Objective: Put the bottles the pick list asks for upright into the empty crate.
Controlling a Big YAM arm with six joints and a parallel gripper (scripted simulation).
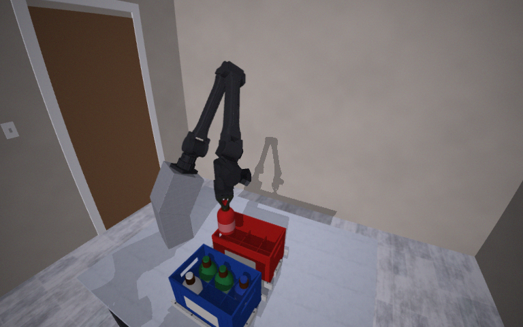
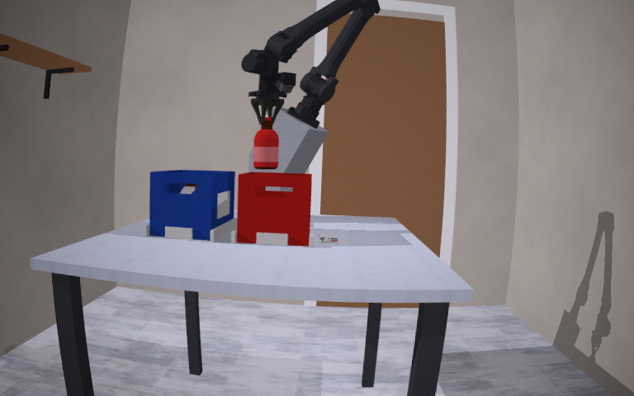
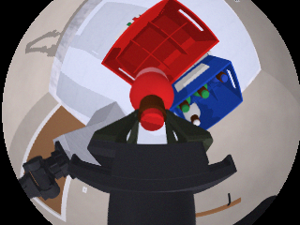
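My gripper is now 60 mm above the red-label bottle. Round my hand: blue crate (90 mm ahead, 190 mm to the right, 240 mm below); red crate (80 mm ahead, 60 mm to the left, 240 mm below); blue bottle (180 mm ahead, 140 mm to the right, 240 mm below).
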